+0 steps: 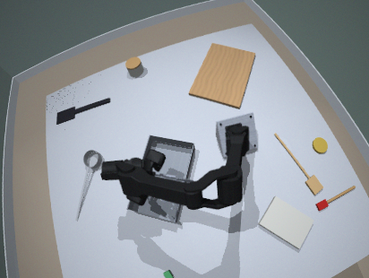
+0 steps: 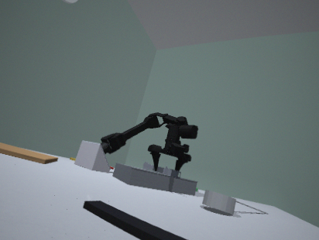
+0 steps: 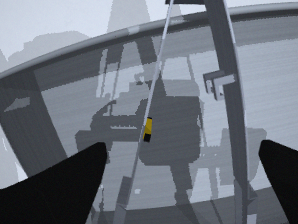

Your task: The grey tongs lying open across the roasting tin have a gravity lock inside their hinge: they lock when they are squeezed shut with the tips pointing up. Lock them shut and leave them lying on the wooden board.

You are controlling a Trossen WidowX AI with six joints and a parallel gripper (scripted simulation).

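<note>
My gripper tip is now 4 cm past the grey roasting tin, 2 cm to the left of it and 3 cm above it. Round my gripper tip: black spatula 34 cm ahead, 46 cm to the right, 6 cm below; lidded jar 61 cm to the right, 3 cm below; white block 44 cm behind, 27 cm to the left, 5 cm below.
</note>
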